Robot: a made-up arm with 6 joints.
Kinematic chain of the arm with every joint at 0, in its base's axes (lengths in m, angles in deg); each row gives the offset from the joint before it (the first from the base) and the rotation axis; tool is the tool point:
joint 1: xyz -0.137 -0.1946 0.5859 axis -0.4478 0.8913 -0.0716
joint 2: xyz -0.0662 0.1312 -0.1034 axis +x
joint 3: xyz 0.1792 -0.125 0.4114 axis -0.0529 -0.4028 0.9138
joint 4: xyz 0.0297 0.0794 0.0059 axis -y
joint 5: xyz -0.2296 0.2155 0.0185 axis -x
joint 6: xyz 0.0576 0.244 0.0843 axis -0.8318 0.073 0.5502
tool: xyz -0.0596 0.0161 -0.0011
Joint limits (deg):
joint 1: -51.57..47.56
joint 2: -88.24..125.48
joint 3: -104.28..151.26
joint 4: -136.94..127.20
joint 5: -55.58..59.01
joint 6: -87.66..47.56
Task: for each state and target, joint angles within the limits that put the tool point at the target. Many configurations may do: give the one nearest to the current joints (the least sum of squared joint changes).
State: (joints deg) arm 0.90 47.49 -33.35 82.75 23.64 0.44
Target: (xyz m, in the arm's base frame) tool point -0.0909 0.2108 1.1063
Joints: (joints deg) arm -26.41 13.45 -37.96 42.78 -0.61 -9.95
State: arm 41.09 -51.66 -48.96 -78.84 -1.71 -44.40
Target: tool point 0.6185 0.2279 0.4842
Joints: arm 23.07 -39.60 -52.66 -96.73 -18.60 -44.13
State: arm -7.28 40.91 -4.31 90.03 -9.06 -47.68
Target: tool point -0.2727 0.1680 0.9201
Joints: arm -16.84 28.12 -1.22 80.02 -8.59 -49.66
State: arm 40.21 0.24 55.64 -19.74 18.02 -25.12
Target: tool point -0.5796 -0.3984 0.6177
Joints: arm 12.72 26.96 96.94 -19.61 14.12 -25.83
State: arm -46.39 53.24 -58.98 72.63 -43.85 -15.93
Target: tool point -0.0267 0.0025 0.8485
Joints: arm -15.96 50.63 -45.03 113.99 -55.58 -12.08
